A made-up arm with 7 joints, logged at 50 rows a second.
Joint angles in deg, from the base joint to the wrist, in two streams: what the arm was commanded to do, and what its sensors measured. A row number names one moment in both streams.
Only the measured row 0 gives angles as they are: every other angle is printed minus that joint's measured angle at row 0.
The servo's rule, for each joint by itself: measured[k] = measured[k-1] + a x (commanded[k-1-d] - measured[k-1]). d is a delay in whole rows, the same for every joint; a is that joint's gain. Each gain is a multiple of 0.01, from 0.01 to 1. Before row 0 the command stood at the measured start. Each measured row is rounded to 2 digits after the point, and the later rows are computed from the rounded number. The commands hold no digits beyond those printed.
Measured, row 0:
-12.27 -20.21 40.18 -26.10 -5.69 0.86 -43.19
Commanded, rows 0 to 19:
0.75 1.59 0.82 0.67 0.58 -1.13 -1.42
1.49 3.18 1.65 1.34 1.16 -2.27 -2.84
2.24 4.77 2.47 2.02 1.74 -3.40 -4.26
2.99 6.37 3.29 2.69 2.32 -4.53 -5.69
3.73 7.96 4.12 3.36 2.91 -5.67 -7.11
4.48 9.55 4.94 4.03 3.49 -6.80 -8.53
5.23 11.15 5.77 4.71 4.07 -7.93 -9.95
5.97 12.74 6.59 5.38 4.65 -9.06 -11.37
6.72 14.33 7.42 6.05 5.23 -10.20 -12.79
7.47 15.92 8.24 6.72 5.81 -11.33 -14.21
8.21 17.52 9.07 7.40 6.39 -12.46 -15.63
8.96 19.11 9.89 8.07 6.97 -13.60 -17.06
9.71 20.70 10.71 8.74 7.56 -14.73 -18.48
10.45 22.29 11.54 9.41 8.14 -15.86 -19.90
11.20 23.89 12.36 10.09 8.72 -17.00 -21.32
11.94 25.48 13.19 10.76 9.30 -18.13 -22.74
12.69 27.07 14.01 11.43 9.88 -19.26 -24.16
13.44 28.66 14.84 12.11 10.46 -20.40 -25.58
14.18 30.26 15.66 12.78 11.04 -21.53 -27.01
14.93 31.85 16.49 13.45 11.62 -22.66 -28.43
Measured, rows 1 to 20:
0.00 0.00 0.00 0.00 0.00 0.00 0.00
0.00 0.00 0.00 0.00 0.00 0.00 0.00
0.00 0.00 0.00 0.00 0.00 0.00 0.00
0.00 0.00 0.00 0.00 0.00 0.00 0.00
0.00 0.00 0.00 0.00 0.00 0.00 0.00
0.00 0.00 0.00 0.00 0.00 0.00 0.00
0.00 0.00 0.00 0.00 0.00 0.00 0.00
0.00 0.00 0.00 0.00 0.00 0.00 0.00
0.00 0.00 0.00 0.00 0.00 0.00 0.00
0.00 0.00 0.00 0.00 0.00 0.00 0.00
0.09 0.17 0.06 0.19 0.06 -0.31 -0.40
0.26 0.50 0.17 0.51 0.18 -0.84 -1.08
0.50 0.97 0.33 0.93 0.35 -1.53 -1.97
0.80 1.56 0.54 1.42 0.57 -2.34 -3.01
1.15 2.26 0.79 1.96 0.83 -3.24 -4.16
1.55 3.06 1.08 2.54 1.12 -4.20 -5.38
1.99 3.95 1.41 3.15 1.44 -5.21 -6.66
2.47 4.92 1.77 3.77 1.79 -6.25 -7.98
2.98 5.96 2.17 4.41 2.17 -7.32 -9.33
3.52 7.06 2.59 5.06 2.57 -8.40 -10.70
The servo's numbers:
d 10
a 0.12 0.11 0.07 0.28 0.11 0.27 0.28

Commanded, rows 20 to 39:
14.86 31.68 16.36 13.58 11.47 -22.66 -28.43
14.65 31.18 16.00 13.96 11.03 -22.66 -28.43
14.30 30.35 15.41 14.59 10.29 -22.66 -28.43
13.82 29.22 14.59 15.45 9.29 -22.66 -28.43
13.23 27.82 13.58 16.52 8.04 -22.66 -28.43
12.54 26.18 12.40 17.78 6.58 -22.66 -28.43
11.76 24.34 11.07 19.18 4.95 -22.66 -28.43
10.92 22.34 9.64 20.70 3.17 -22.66 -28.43
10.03 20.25 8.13 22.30 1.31 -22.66 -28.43
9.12 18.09 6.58 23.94 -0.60 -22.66 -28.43
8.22 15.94 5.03 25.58 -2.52 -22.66 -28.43
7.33 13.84 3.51 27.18 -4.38 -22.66 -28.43
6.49 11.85 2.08 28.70 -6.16 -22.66 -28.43
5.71 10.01 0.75 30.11 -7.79 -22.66 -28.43
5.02 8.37 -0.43 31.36 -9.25 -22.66 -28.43
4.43 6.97 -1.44 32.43 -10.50 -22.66 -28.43
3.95 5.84 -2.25 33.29 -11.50 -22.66 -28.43
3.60 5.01 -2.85 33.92 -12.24 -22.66 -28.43
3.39 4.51 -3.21 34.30 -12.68 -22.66 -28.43
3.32 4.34 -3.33 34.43 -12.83 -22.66 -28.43
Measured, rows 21 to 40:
4.08 8.21 3.04 5.72 2.99 -9.50 -12.08
4.67 9.41 3.52 6.38 3.43 -10.61 -13.47
5.27 10.65 4.02 7.04 3.88 -11.72 -14.87
5.89 11.93 4.55 7.70 4.35 -12.84 -16.28
6.53 13.25 5.10 8.37 4.83 -13.96 -17.69
7.18 14.60 5.67 9.04 5.32 -15.09 -19.10
7.84 15.97 6.25 9.71 5.82 -16.22 -20.52
8.51 17.37 6.85 10.38 6.33 -17.35 -21.94
9.19 18.79 7.47 11.05 6.85 -18.48 -23.36
9.88 20.23 8.10 11.72 7.37 -19.61 -24.78
10.48 21.49 8.68 12.24 7.82 -20.43 -25.80
10.98 22.56 9.19 12.72 8.17 -21.03 -26.54
11.38 23.42 9.63 13.24 8.40 -21.47 -27.07
11.67 24.06 9.98 13.86 8.50 -21.79 -27.45
11.86 24.47 10.23 14.60 8.45 -22.02 -27.72
11.94 24.66 10.38 15.49 8.24 -22.19 -27.92
11.92 24.62 10.43 16.52 7.88 -22.32 -28.06
11.80 24.37 10.37 17.69 7.36 -22.41 -28.16
11.59 23.92 10.21 18.98 6.69 -22.48 -28.24
11.29 23.28 9.96 20.37 5.89 -22.53 -28.29

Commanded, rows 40 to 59:
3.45 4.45 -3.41 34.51 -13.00 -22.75 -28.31
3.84 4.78 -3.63 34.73 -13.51 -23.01 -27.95
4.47 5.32 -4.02 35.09 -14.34 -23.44 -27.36
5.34 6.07 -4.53 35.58 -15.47 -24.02 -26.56
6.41 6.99 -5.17 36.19 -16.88 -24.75 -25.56
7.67 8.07 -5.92 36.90 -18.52 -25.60 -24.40
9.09 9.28 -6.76 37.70 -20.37 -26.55 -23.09
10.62 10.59 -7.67 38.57 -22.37 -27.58 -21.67
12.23 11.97 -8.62 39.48 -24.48 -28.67 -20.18
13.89 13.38 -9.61 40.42 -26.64 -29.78 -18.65
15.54 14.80 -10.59 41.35 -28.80 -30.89 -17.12
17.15 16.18 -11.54 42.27 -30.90 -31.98 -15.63
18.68 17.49 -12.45 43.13 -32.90 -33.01 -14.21
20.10 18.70 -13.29 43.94 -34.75 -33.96 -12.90
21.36 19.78 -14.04 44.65 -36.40 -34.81 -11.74
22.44 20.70 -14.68 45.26 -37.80 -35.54 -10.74
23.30 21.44 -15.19 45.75 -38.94 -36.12 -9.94
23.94 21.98 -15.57 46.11 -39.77 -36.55 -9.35
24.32 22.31 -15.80 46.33 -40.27 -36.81 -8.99
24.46 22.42 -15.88 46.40 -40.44 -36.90 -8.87
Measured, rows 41 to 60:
10.92 22.47 9.61 21.83 4.96 -22.57 -28.33
10.49 21.52 9.18 23.33 3.93 -22.59 -28.36
10.01 20.46 8.68 24.83 2.82 -22.61 -28.38
9.49 19.31 8.12 26.31 1.65 -22.62 -28.39
8.95 18.11 7.52 27.72 0.45 -22.63 -28.40
8.41 16.88 6.89 29.04 -0.75 -22.64 -28.41
7.87 15.67 6.25 30.23 -1.93 -22.65 -28.42
7.36 14.50 5.61 31.26 -3.06 -22.65 -28.42
6.88 13.40 4.99 32.11 -4.12 -22.65 -28.42
6.45 12.40 4.41 32.76 -5.08 -22.65 -28.42
6.09 11.53 3.86 33.25 -5.95 -22.68 -28.39
5.82 10.79 3.34 33.66 -6.78 -22.77 -28.27
5.66 10.19 2.82 34.06 -7.61 -22.95 -28.02
5.62 9.74 2.31 34.49 -8.47 -23.24 -27.61
5.71 9.44 1.79 34.97 -9.40 -23.65 -27.04
5.95 9.29 1.25 35.51 -10.40 -24.18 -26.30
6.33 9.29 0.69 36.12 -11.50 -24.82 -25.40
6.84 9.43 0.10 36.81 -12.70 -25.57 -24.36
7.49 9.71 -0.51 37.56 -14.00 -26.41 -23.19
8.26 10.11 -1.15 38.36 -15.39 -27.32 -21.92

